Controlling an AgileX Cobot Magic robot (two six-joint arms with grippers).
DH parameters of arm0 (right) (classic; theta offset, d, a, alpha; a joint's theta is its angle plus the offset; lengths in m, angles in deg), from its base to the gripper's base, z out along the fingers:
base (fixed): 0 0 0 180
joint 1: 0 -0.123 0 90
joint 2: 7.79 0 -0.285 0
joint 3: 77.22 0 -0.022 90
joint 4: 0 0.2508 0 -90
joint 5: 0 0 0.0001 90
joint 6: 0 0.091 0 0
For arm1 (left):
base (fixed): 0 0 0 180
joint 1: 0 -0.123 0 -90
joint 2: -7.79 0 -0.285 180
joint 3: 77.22 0 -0.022 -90
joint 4: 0 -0.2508 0 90
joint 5: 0 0 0.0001 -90
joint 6: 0 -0.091 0 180
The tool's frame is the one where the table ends.
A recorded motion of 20 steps. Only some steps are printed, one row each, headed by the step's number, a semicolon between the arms.
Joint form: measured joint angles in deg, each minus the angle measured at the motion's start. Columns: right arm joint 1, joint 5, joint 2, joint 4, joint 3, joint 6; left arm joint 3, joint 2, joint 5, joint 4, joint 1, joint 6.
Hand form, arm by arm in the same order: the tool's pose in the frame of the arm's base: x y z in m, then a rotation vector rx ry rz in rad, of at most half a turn. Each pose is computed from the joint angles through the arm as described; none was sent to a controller.
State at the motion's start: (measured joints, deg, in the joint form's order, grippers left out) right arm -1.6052 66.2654 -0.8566 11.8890 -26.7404 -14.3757; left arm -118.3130 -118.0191 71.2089 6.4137 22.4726 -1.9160
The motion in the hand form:
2: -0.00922 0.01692 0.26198 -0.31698 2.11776 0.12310; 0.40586 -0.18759 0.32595 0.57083 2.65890 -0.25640
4: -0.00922 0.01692 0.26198 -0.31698 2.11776 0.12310; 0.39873 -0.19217 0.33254 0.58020 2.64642 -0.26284
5: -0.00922 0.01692 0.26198 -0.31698 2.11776 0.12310; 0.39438 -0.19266 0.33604 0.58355 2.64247 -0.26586
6: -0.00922 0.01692 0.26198 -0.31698 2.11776 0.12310; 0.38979 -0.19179 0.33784 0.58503 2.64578 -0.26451
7: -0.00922 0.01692 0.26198 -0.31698 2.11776 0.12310; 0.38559 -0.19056 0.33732 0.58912 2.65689 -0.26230
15: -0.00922 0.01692 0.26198 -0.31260 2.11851 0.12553; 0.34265 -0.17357 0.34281 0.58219 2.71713 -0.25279
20: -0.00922 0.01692 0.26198 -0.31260 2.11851 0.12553; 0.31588 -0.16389 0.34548 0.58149 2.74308 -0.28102
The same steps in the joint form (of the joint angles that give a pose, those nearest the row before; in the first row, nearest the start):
2: 0.00 0.00 0.00 0.00 0.00 0.00; 0.00 1.22 0.13 -0.60 1.22 0.74
4: 0.00 0.00 0.00 0.00 0.00 0.00; 0.50 2.40 0.13 -0.75 2.16 1.23
5: 0.00 0.00 0.00 0.00 0.00 0.00; 1.21 3.31 0.13 -0.75 2.45 1.36
6: 0.00 0.00 0.00 0.00 0.00 0.00; 2.44 4.35 0.13 -0.84 2.62 1.50
7: 0.00 0.00 0.00 0.00 0.00 0.00; 3.90 5.26 0.24 -0.84 2.71 1.50
15: 0.00 0.00 0.00 0.00 0.00 0.24; 16.80 15.03 0.33 -0.98 3.17 2.65
20: 0.00 0.00 0.00 0.00 0.00 0.24; 23.82 20.78 0.32 0.38 3.30 2.78

